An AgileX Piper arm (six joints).
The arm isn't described. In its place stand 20 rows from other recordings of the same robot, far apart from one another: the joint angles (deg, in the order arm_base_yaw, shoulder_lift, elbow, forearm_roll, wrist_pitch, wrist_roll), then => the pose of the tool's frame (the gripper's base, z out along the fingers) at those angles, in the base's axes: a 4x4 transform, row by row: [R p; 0 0 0 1], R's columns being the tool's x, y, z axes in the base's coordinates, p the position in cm.
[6.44 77.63 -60.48 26.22 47.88 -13.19] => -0.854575 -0.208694 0.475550 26.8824; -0.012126 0.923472 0.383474 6.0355; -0.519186 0.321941 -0.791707 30.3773; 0 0 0 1
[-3.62 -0.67 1.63 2.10 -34.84 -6.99] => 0.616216 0.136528 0.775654 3.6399; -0.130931 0.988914 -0.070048 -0.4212; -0.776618 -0.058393 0.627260 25.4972; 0 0 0 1
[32.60 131.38 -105.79 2.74 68.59 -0.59] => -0.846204 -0.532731 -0.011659 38.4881; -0.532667 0.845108 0.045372 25.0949; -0.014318 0.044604 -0.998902 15.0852; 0 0 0 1
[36.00 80.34 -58.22 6.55 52.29 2.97] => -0.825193 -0.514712 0.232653 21.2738; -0.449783 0.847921 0.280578 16.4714; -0.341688 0.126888 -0.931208 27.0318; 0 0 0 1
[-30.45 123.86 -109.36 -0.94 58.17 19.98] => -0.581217 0.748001 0.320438 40.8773; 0.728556 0.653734 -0.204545 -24.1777; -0.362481 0.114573 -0.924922 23.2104; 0 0 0 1
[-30.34 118.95 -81.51 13.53 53.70 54.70] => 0.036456 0.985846 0.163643 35.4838; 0.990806 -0.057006 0.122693 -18.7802; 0.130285 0.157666 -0.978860 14.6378; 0 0 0 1
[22.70 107.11 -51.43 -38.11 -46.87 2.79] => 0.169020 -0.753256 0.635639 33.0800; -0.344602 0.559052 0.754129 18.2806; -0.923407 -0.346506 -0.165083 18.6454; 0 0 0 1
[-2.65 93.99 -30.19 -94.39 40.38 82.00] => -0.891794 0.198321 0.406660 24.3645; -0.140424 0.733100 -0.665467 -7.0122; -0.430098 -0.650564 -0.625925 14.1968; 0 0 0 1
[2.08 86.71 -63.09 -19.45 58.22 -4.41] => -0.943517 -0.213674 0.253216 28.9853; -0.281785 0.919507 -0.274052 -1.5249; -0.174276 -0.329925 -0.927781 26.3481; 0 0 0 1
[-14.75 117.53 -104.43 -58.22 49.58 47.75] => -0.602244 0.690099 0.401329 43.8927; 0.178463 0.606382 -0.774888 -17.6460; -0.778109 -0.395050 -0.488347 29.7555; 0 0 0 1
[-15.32 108.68 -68.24 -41.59 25.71 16.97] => -0.888327 0.089524 0.450400 37.2822; -0.123426 0.898174 -0.421960 -12.9303; -0.442313 -0.430429 -0.786823 17.9056; 0 0 0 1
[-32.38 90.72 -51.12 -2.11 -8.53 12.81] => -0.265906 0.591181 0.761445 28.9743; 0.388939 0.788531 -0.476388 -18.3146; -0.882055 0.169481 -0.439608 24.0585; 0 0 0 1
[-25.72 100.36 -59.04 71.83 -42.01 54.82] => 0.910208 -0.176304 0.374752 30.7821; 0.295940 -0.356136 -0.886333 -21.2506; 0.289727 0.917651 -0.271982 23.8285; 0 0 0 1
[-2.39 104.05 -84.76 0.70 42.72 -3.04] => -0.838875 0.000224 0.544325 40.3660; -0.009092 0.999855 -0.014423 -1.6093; -0.544249 -0.017048 -0.838751 27.0648; 0 0 0 1
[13.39 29.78 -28.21 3.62 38.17 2.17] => -0.574483 -0.213187 0.790266 9.4347; -0.046921 0.972475 0.228232 2.6109; -0.817170 0.094035 -0.568674 28.1959; 0 0 0 1
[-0.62 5.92 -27.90 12.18 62.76 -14.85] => -0.546854 -0.233061 0.804135 0.9761; -0.151266 0.972171 0.178894 1.6966; -0.823450 -0.023809 -0.566889 27.2289; 0 0 0 1
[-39.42 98.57 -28.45 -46.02 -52.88 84.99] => -0.090220 0.303612 0.948515 24.5216; 0.920530 0.388923 -0.036933 -13.3976; -0.380113 0.869804 -0.314572 14.9631; 0 0 0 1
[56.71 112.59 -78.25 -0.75 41.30 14.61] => -0.704853 -0.683668 0.189158 22.2211; -0.631267 0.726179 0.272336 33.6980; -0.323550 0.072547 -0.943426 17.9334; 0 0 0 1
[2.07 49.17 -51.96 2.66 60.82 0.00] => -0.799355 -0.042365 0.599363 14.4523; -0.006250 0.998044 0.062209 0.8913; -0.600826 0.045981 -0.798056 34.5058; 0 0 0 1
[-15.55 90.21 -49.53 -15.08 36.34 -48.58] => -0.717569 -0.643083 0.267467 27.1110; -0.695805 0.678886 -0.234453 -9.0003; -0.030807 -0.354341 -0.934609 19.1801; 0 0 0 1
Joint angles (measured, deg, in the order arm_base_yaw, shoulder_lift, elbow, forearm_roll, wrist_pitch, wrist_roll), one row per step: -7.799, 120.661, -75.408, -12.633, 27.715, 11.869; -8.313, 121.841, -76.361, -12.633, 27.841, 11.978; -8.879, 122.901, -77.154, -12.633, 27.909, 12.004; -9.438, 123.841, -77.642, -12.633, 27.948, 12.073; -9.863, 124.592, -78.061, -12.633, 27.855, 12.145; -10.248, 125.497, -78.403, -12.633, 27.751, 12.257; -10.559, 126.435, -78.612, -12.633, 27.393, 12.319; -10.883, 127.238, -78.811, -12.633, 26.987, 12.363; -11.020, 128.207, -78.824, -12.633, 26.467, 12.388; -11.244, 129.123, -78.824, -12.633, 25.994, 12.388
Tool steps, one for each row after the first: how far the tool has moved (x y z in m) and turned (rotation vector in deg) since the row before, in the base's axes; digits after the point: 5 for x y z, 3 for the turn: 0.00282, -0.00424, -0.00472, 0.071, 0.332, -0.635; 0.00211, -0.00456, -0.00455, 0.049, 0.327, -0.601; 0.00086, -0.00435, -0.00497, 0.096, 0.474, -0.629; 0.00094, -0.00334, -0.00382, 0.078, 0.224, -0.476; 0.00057, -0.00299, -0.00530, 0.133, 0.434, -0.472; 0.00041, -0.00233, -0.00599, 0.141, 0.354, -0.311; 0.00041, -0.00242, -0.00502, 0.112, 0.186, -0.300; -0.00010, -0.00086, -0.00696, 0.171, 0.421, -0.078; -0.00043, -0.00148, -0.00664, 0.159, 0.432, -0.151
